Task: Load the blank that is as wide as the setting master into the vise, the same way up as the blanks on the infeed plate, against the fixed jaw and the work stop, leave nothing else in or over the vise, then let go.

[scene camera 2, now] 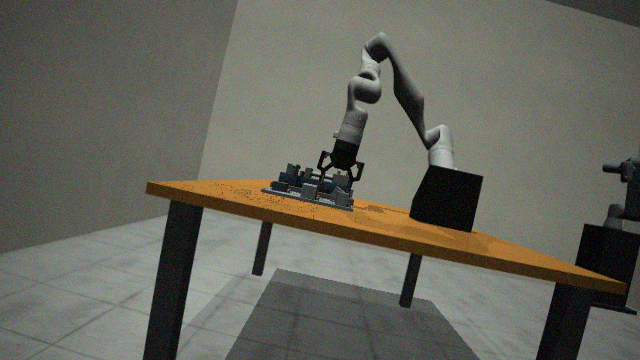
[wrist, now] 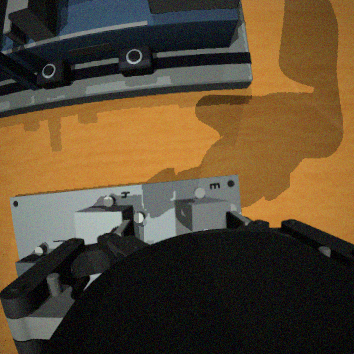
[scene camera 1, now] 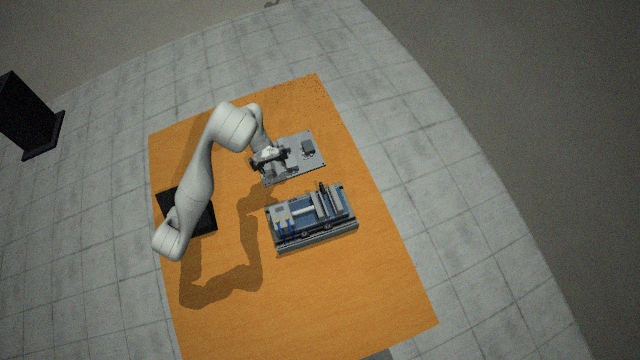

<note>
I see my gripper and an infeed plate.
My gripper also shows in the wrist view.
</note>
